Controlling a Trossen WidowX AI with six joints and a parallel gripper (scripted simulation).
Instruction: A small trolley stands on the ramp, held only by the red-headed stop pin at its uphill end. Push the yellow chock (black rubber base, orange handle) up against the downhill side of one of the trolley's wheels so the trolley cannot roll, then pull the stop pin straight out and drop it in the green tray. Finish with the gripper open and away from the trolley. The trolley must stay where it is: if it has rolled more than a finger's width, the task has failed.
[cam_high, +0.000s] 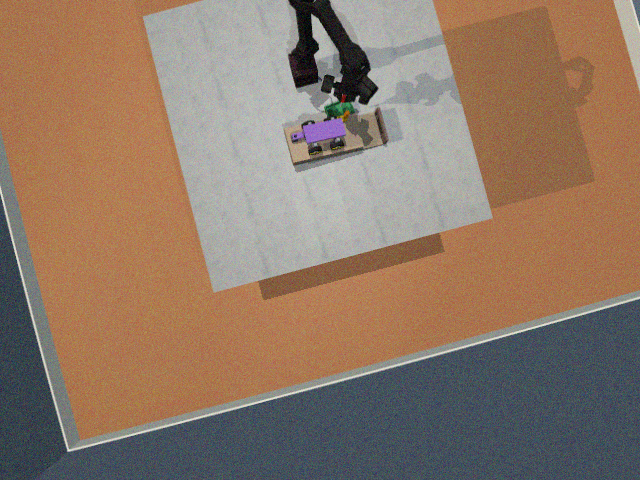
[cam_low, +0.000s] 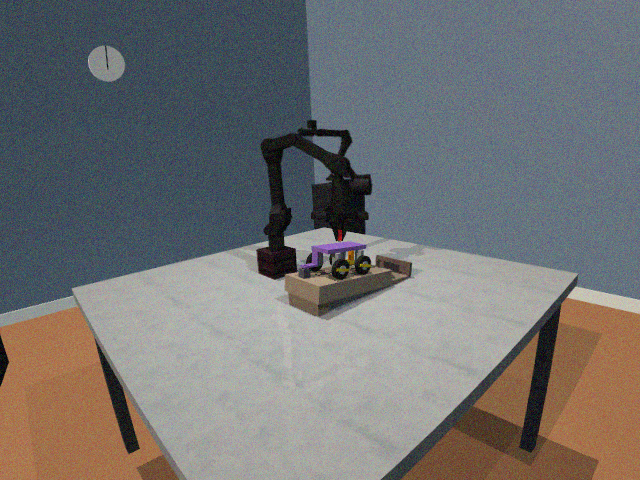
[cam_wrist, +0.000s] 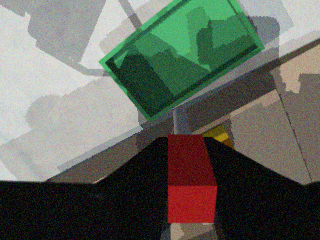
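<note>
Now: gripper tip right at the red-headed stop pin. Round my gripper tip: yellow chock (50 mm ahead, 10 mm to the right, 50 mm below); purple trolley (120 mm ahead, 90 mm to the right, 20 mm below); raised brown end wall (80 mm ahead, 170 mm to the left, 100 mm below).
</note>
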